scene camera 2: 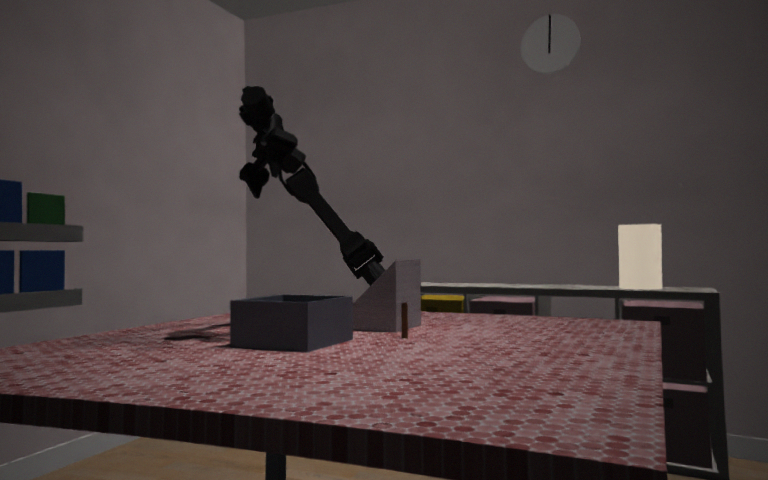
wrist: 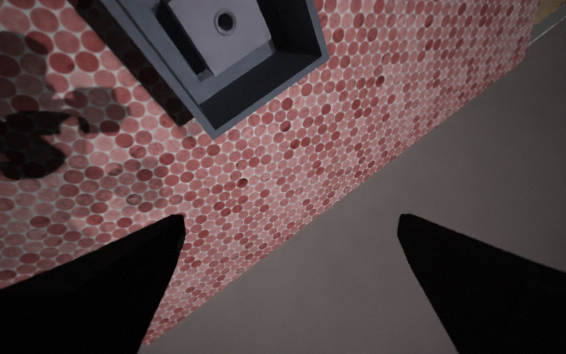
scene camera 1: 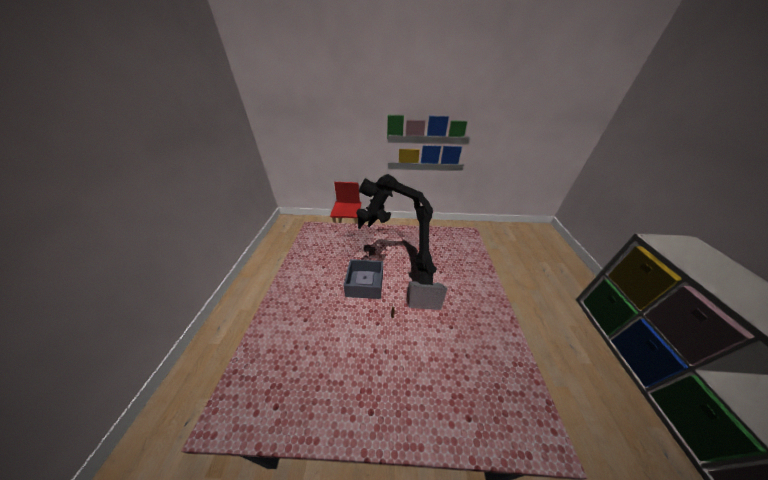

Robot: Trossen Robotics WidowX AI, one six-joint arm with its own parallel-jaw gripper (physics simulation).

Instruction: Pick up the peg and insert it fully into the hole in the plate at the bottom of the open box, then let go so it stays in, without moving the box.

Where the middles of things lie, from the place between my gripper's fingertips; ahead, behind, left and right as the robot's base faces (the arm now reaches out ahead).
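Scene:
The blue-grey box (scene camera 2: 299, 323) is there, 10 mm behind my hand and 70 mm to the left of it. Measured from my hand, the box is also 300 mm below.

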